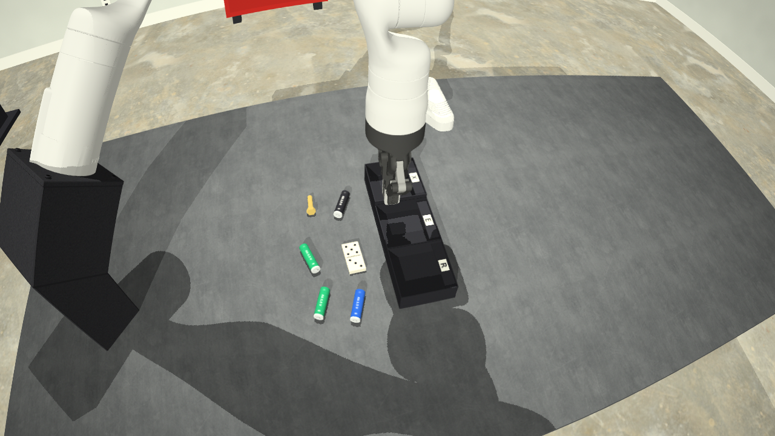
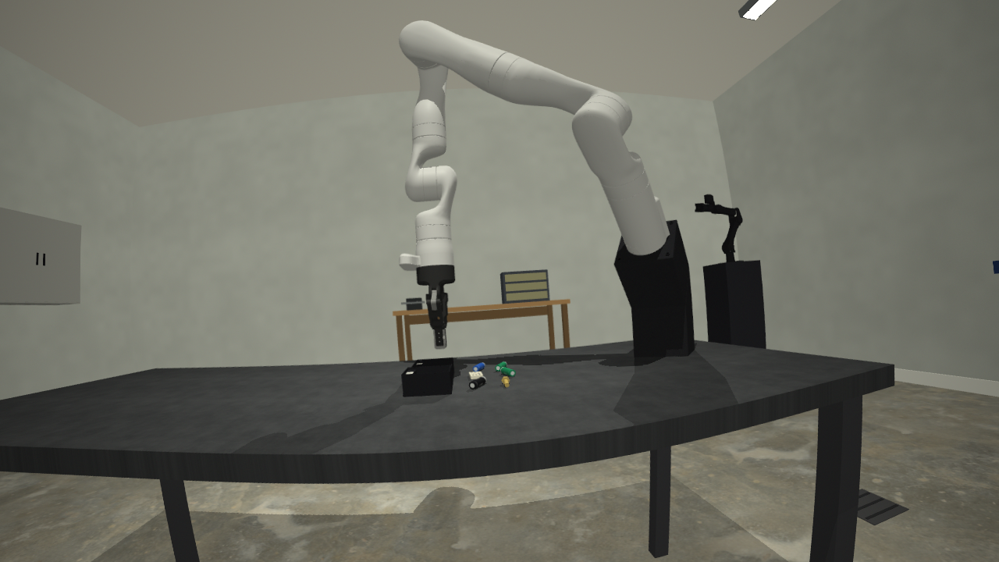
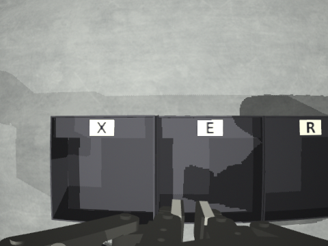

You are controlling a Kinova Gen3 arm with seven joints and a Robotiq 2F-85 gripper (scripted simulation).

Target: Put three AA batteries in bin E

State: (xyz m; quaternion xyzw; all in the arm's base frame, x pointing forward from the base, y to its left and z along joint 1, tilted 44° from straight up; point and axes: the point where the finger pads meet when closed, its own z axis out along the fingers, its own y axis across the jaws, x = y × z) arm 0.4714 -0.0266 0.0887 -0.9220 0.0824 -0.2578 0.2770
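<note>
Now: hand 13 cm to the left of the blue AA battery, 8 cm above it and 7 cm past it. The rest, counted from my hand: white domino 8 cm below, 6 cm behind, 5 cm to the right; black bin marked E 7 cm below, 2 cm to the right, 2 cm ahead; black AA battery 8 cm below, 7 cm behind, 5 cm to the left.
</note>
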